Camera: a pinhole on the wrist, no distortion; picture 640 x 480 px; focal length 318.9 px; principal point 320.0 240.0 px. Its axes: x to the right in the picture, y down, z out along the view. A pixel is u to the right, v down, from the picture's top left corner.
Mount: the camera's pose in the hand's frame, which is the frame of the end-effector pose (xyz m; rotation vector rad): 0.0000 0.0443 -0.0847 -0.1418 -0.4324 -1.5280
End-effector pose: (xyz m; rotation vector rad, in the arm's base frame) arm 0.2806 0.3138 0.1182 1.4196 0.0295 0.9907
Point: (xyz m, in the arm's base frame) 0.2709 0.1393 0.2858
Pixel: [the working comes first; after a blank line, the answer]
In the camera's frame: -0.0262 0.0331 0.2825

290 277
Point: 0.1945 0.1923 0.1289
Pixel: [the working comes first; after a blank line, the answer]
In the camera's frame: 0.0214 -0.0906 0.1572

363 56
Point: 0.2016 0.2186 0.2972
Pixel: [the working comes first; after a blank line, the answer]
In the camera's frame: -0.0945 0.0262 0.2017

171 281
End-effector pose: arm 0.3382 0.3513 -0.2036 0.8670 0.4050 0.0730
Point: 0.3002 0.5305 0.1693
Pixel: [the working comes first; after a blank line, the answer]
In the camera's frame: -0.2687 -0.0652 0.2870

21 168
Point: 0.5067 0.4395 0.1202
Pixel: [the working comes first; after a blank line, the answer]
In the camera's frame: -0.1599 0.1335 0.3317

166 368
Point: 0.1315 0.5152 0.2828
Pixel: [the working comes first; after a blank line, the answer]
In the camera's frame: -0.3157 -0.2513 0.3558

37 15
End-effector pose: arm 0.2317 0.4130 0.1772 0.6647 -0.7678 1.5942
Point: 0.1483 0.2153 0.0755
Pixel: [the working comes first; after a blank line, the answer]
In the camera's frame: 0.0015 -0.1494 0.2206

322 24
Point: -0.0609 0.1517 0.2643
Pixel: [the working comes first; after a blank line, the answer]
In the camera's frame: -0.1194 0.0266 0.4151

228 260
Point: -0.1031 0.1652 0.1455
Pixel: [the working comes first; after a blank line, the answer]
In the camera's frame: -0.1991 -0.0616 0.3712

149 187
